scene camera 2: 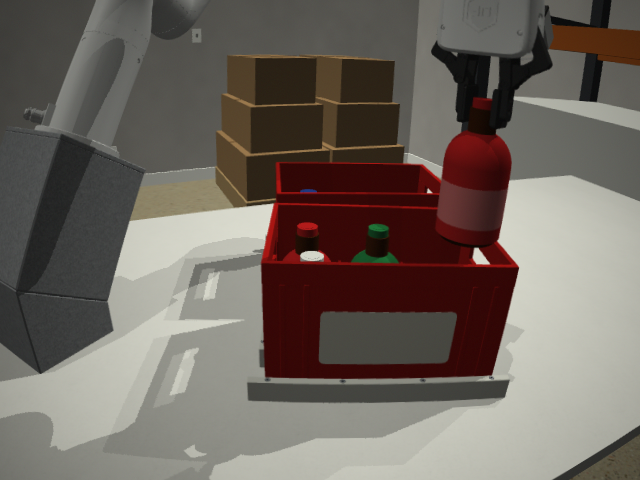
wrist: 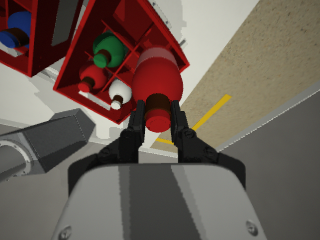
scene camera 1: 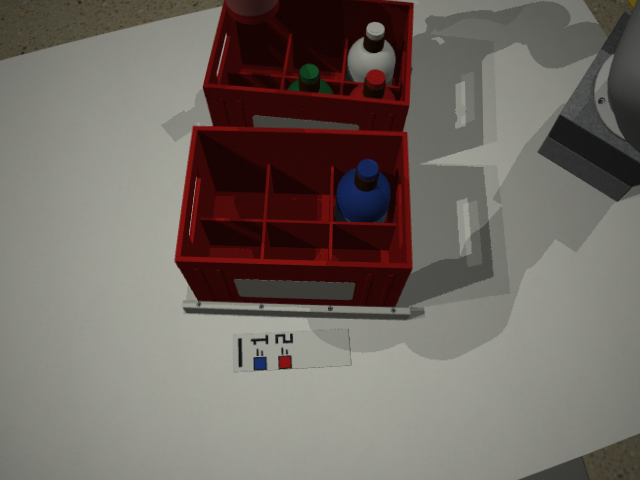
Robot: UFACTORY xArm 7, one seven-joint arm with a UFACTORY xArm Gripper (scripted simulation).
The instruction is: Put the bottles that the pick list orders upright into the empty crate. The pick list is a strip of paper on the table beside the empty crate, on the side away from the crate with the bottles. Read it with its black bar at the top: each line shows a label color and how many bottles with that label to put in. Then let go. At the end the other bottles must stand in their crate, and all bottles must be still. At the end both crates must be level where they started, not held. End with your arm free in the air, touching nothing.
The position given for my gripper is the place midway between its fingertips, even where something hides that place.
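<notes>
There is a blue bottle point(scene camera 1: 361, 196), and I see a white bottle point(scene camera 1: 373, 53) too. As for my gripper point(scene camera 2: 481, 124), I can see it there, and the wrist view point(wrist: 157, 109) shows the gripper as well.
</notes>
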